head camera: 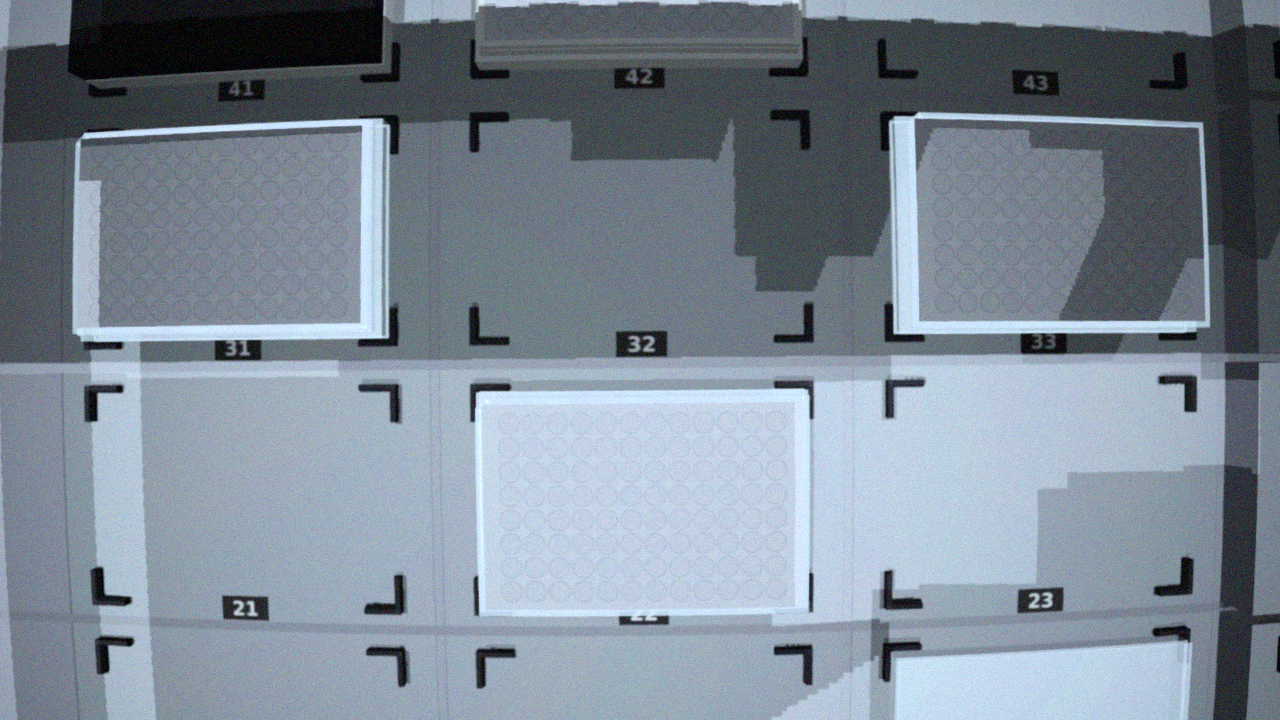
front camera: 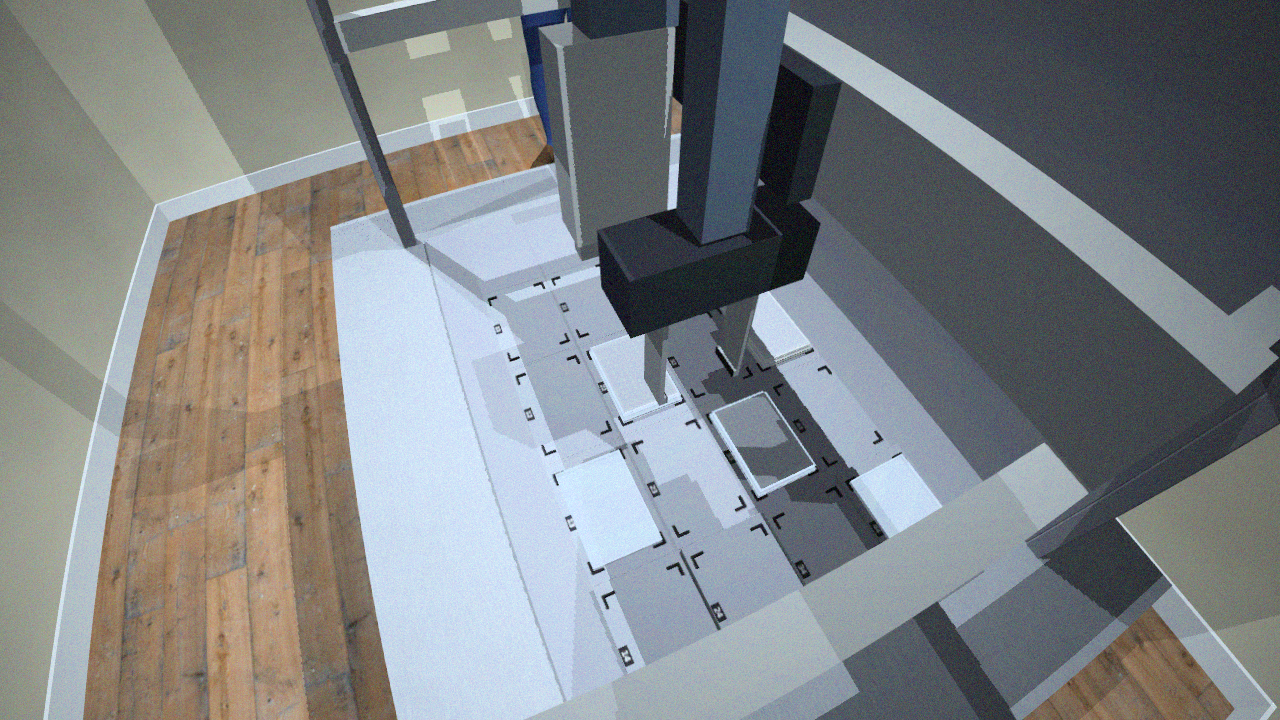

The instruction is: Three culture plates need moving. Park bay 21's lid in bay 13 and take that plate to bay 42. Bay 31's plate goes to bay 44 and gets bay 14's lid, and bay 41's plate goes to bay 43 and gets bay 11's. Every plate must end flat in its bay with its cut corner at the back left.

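Seen in the pictures: gripper, fingertip midpoint: (front camera: 692, 376); robot's base, link origin: (front camera: 490, 300).
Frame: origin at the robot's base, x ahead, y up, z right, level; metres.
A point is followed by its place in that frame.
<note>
My gripper (front camera: 697, 385) @[y 0.160, x 0.357, z -0.160 m] has its jaws apart with nothing between them, above the deck around bays 22 and 32; its exact height is hard to tell. It does not show in the head view. A black plate (head camera: 228, 35) @[y 0.017, x 0.069, z -0.332 m] lies at bay 41, partly cut off by the frame. A clear plate (head camera: 219, 232) @[y 0.014, x 0.066, z -0.255 m] sits in bay 31. A plate with layered rims (front camera: 778, 326) @[y 0.014, x 0.242, z -0.378 m] (head camera: 640, 40) @[y 0.014, x 0.228, z -0.325 m] is in bay 42. A smooth lid-like piece (front camera: 608, 508) @[y 0.008, x 0.396, z -0.043 m] (head camera: 1042, 685) @[y 0.008, x 0.389, z -0.072 m] lies in bay 13. A smooth pale piece (front camera: 895, 492) @[y 0.022, x 0.531, z -0.363 m] sits in bay 44, partly hidden by the frame. Cut corners are unclear.
Clear plates also sit in bay 22 (front camera: 617, 371) @[y 0.014, x 0.220, z -0.129 m] (head camera: 644, 501) @[y 0.014, x 0.228, z -0.152 m] and bay 33 (front camera: 762, 443) @[y 0.014, x 0.399, z -0.252 m] (head camera: 1056, 223) @[y 0.014, x 0.388, z -0.256 m]. The grey pipetting stage (front camera: 617, 134) stands behind the gripper. A pale frame beam (front camera: 805, 595) @[y 0.400, x 0.609, z -0.058 m] crosses the deck's front right. The gripper head hides bays 31 and 41 in the front view.
</note>
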